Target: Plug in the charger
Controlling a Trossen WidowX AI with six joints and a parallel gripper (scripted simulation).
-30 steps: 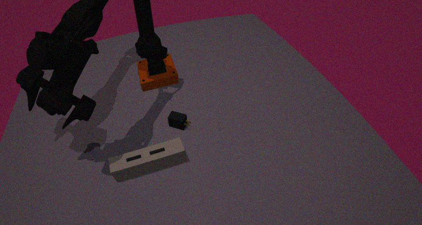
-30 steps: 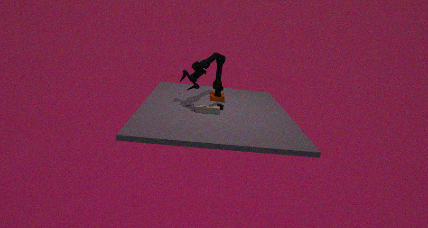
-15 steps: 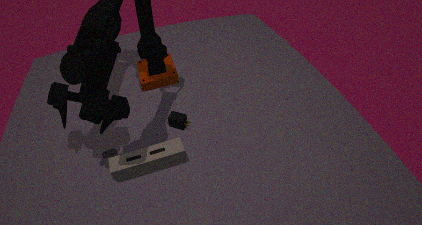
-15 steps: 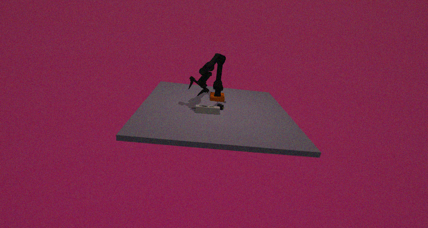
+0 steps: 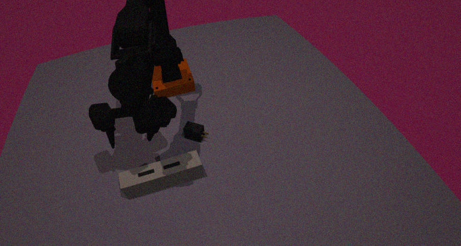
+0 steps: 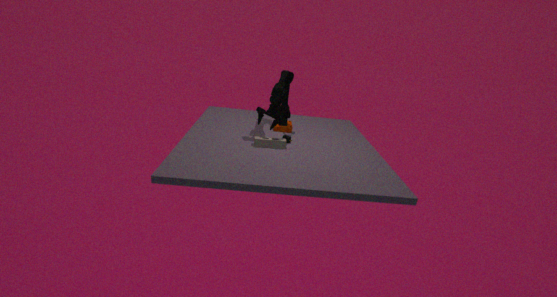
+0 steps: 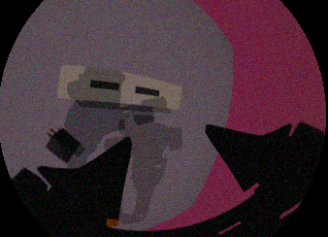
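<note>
Right now my gripper tip is 60 mm past the two-prong charger, 170 mm to the right of it and 90 mm above it.
</note>
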